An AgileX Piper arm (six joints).
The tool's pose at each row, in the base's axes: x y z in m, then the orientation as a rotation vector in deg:
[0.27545 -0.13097 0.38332 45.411 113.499 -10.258]
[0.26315 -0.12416 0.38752 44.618 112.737 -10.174]
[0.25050 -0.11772 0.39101 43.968 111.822 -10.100]
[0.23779 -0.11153 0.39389 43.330 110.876 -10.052]
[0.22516 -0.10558 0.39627 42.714 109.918 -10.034]
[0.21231 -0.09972 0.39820 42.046 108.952 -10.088]
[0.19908 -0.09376 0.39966 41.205 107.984 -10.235]
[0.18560 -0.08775 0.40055 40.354 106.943 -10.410]
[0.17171 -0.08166 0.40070 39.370 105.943 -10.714]
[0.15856 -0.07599 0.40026 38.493 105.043 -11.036]
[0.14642 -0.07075 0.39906 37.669 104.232 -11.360]
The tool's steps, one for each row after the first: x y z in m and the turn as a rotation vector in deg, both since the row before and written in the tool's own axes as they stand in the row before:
[0.00369 -0.00124 -0.01415 -0.548 -0.889 -0.242]
[0.00401 -0.00173 -0.01395 -0.495 -0.993 -0.108]
[0.00420 -0.00195 -0.01367 -0.476 -1.023 -0.103]
[0.00425 -0.00207 -0.01335 -0.447 -1.035 -0.099]
[0.00443 -0.00225 -0.01336 -0.425 -1.070 -0.163]
[0.00474 -0.00237 -0.01359 -0.450 -1.134 -0.317]
[0.00507 -0.00245 -0.01367 -0.444 -1.209 -0.318]
[0.00558 -0.00262 -0.01386 -0.421 -1.228 -0.479]
[0.00551 -0.00253 -0.01298 -0.341 -1.111 -0.452]
[0.00560 -0.00237 -0.01180 -0.301 -1.015 -0.449]

